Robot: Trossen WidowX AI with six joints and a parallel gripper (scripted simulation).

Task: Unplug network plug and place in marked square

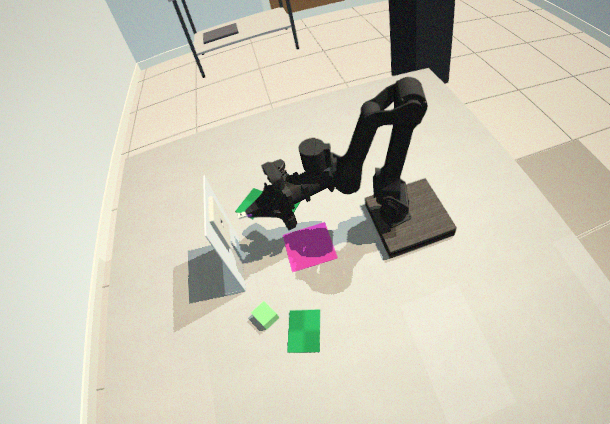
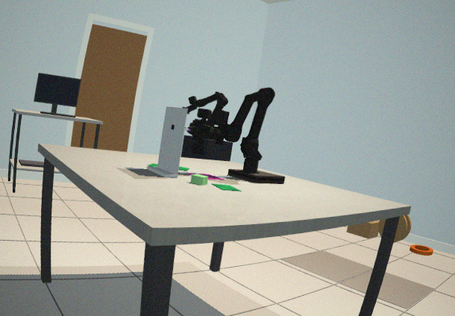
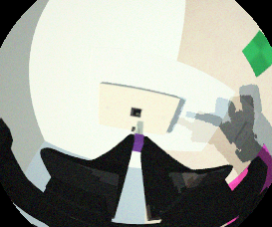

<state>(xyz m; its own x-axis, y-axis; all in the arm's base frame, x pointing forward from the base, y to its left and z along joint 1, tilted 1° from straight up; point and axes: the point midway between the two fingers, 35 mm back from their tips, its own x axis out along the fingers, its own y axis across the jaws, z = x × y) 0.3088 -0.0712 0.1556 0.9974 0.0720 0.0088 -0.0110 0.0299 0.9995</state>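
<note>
Now: the magenta marked square 110 mm behind my gripper tip, 30 mm to the left of it and 180 mm below it. Round my gripper tip: light green block: 60 mm ahead, 170 mm to the left, 170 mm below; upright white panel: 80 mm ahead, 10 mm to the right, 70 mm below; white network plug: 10 mm ahead.
</note>
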